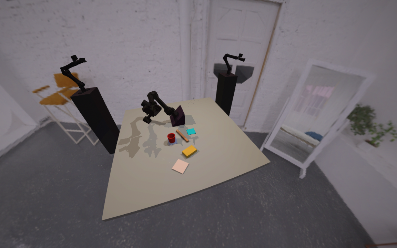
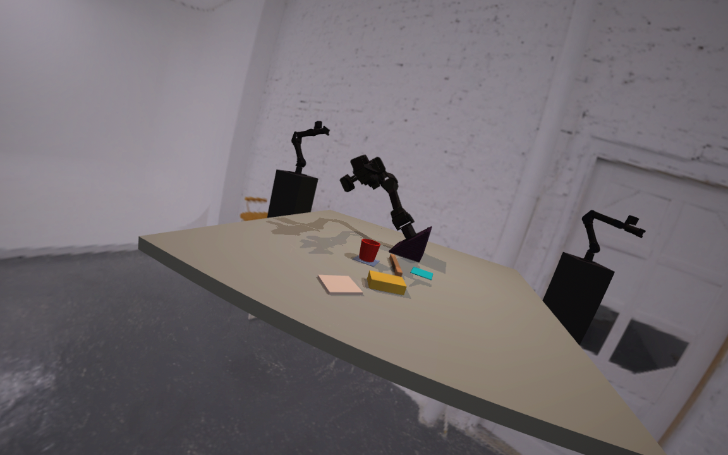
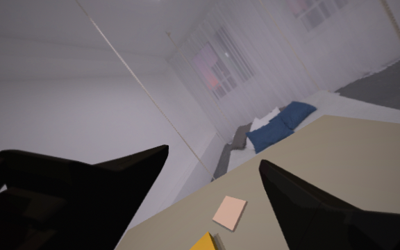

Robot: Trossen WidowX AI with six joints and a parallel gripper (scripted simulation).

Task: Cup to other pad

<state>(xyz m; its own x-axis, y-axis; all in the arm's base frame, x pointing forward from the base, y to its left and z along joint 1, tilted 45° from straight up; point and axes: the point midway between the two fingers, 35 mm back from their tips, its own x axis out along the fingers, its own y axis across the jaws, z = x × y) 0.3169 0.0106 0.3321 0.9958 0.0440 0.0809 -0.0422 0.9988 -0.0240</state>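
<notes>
The red cup lies 27 cm below my gripper tip, 12 cm to the left of it and 3 cm behind it. Round my gripper tip: orange wooden bar (31 cm below, 23 cm to the left, 7 cm behind); then teal pad (34 cm to the left, 32 cm below, 11 cm behind); then lavender block (32 cm below, 13 cm to the left, 2 cm behind).
</notes>
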